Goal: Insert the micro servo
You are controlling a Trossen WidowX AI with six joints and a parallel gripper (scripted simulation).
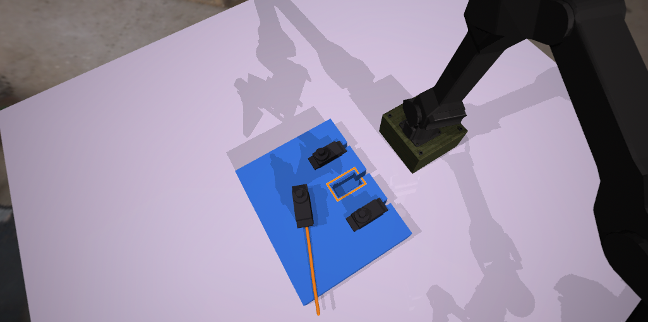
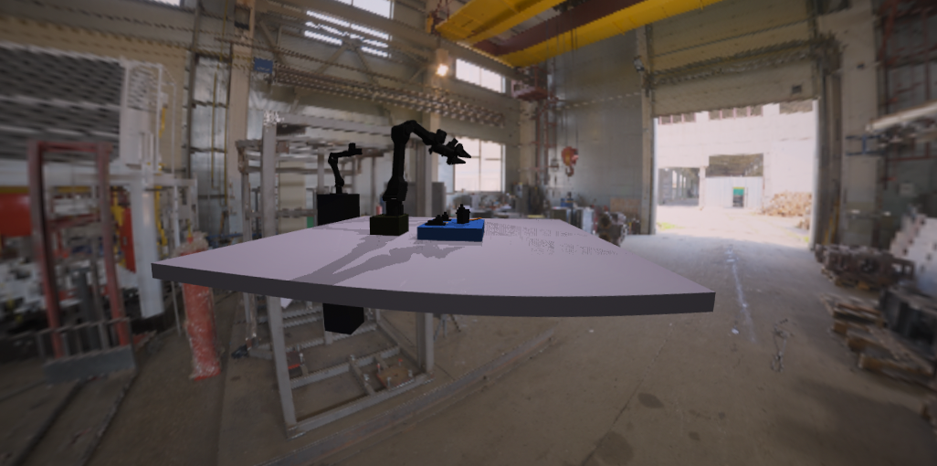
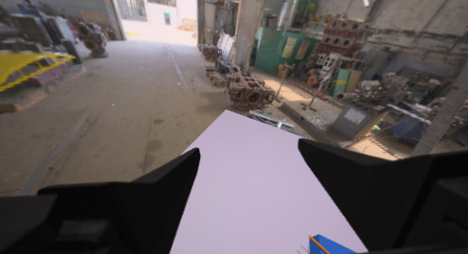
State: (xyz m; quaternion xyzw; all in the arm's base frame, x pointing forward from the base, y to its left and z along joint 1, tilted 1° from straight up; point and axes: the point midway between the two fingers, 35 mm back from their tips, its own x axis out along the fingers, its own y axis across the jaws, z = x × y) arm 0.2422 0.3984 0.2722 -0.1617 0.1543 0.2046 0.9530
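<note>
My gripper tip is 30 mm short of the blue deck, 380 mm to the left of it and 320 mm above it.
</note>
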